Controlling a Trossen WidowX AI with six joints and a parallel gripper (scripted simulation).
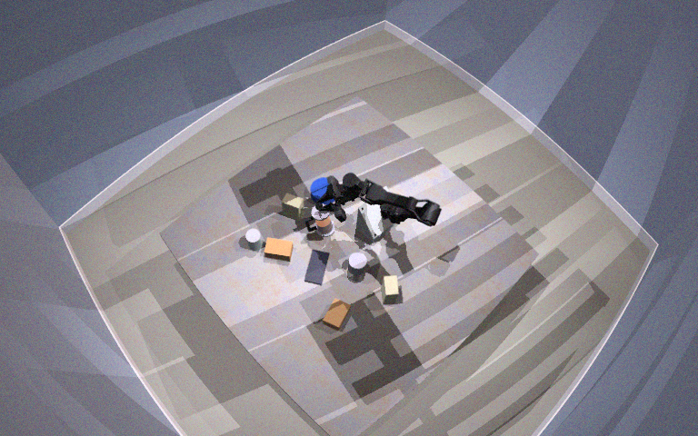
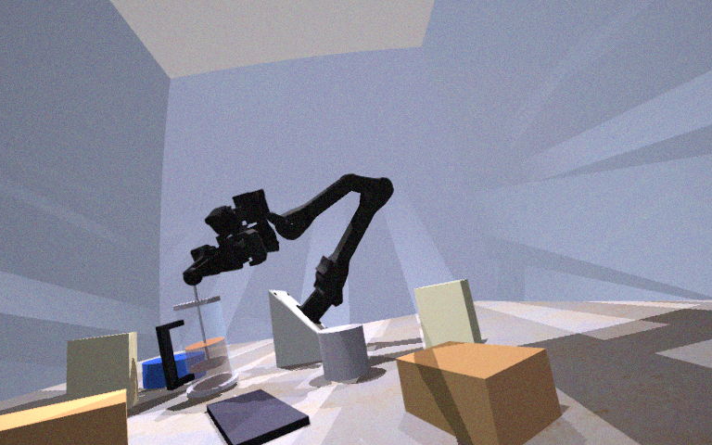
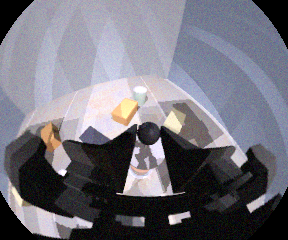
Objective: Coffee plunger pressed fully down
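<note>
My gripper tip is 100 mm above the coffee press. From my gripper tip the other things lie so: grey cylinder 240 mm to the left, 160 mm below, 30 mm behind; blue cylinder 170 mm below, 140 mm to the right, 120 mm behind.
</note>
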